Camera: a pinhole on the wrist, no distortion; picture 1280 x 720 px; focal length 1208.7 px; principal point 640.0 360.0 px. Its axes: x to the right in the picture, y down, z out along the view. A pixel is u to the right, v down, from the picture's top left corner.
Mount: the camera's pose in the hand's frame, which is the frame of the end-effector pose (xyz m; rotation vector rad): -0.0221 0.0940 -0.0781 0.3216 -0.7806 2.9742
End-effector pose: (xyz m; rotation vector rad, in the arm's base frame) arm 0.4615 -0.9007 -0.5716 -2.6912 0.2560 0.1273
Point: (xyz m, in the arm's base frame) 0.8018 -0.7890 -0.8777
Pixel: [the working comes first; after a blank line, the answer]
In the camera's frame: -0.2857 -0.1050 0.4650

outside the picture
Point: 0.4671 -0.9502 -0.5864
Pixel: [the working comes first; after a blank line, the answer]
In the camera's frame: -0.0214 0.0018 0.0887

348 385
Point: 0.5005 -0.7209 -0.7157
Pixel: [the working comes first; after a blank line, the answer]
In the camera's frame: 0.0121 0.0355 0.3497

682 483
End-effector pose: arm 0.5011 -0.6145 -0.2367 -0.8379 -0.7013 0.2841
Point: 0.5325 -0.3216 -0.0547
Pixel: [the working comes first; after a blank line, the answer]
In the camera's frame: -0.1994 -0.1411 0.3366

outside the picture
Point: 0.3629 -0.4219 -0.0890
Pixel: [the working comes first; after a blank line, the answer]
In the camera's frame: -0.0044 -0.1014 0.3563

625 16
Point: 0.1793 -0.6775 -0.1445
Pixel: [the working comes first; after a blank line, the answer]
In the camera's frame: 0.2659 0.0657 0.3224

outside the picture
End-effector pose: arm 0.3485 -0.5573 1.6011 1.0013 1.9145 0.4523
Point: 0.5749 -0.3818 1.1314
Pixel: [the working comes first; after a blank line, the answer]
In the camera's frame: -0.2428 -0.1142 0.5873

140 125
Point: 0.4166 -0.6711 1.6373
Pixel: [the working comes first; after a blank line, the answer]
In the camera's frame: 0.1309 0.0442 0.1402

outside the picture
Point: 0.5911 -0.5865 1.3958
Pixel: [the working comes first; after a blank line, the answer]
In the camera's frame: 0.0383 -0.0785 0.4091

753 128
